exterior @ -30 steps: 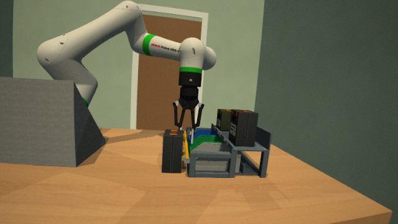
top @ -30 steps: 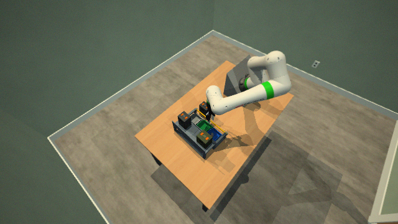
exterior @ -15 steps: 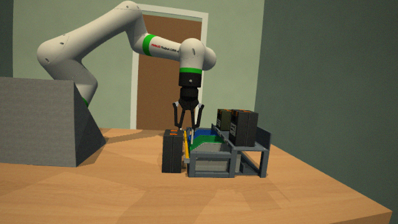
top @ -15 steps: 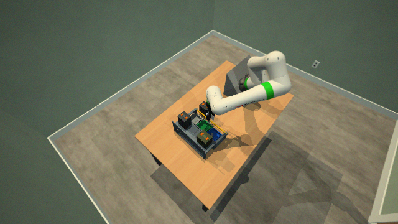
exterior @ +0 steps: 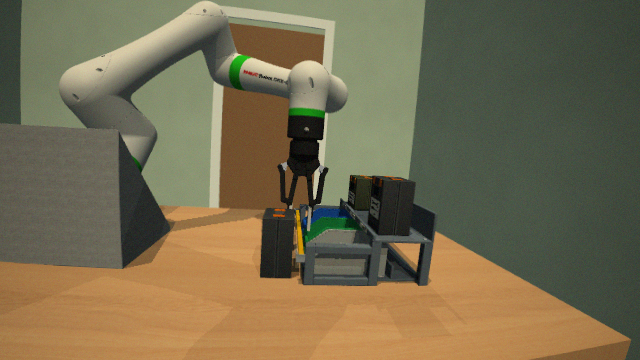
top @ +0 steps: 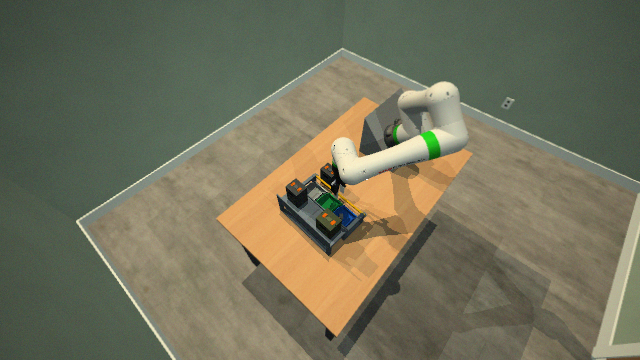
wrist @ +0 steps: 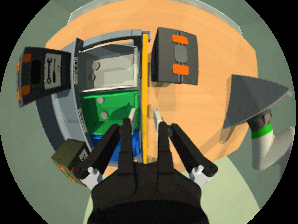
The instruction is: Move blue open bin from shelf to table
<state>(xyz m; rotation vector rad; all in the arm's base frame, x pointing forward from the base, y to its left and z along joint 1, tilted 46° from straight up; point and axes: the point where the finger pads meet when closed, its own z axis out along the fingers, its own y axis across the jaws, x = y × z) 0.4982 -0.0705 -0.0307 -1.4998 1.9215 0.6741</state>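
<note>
The yellow rod lies 30 mm below my hand. Also, from my hand: green bin: 100 mm ahead, 50 mm below, 20 mm to the right; then grey bin: 130 mm to the right, 80 mm ahead, 50 mm below; then black box: 110 mm to the right, 70 mm behind, 20 mm below.
</note>
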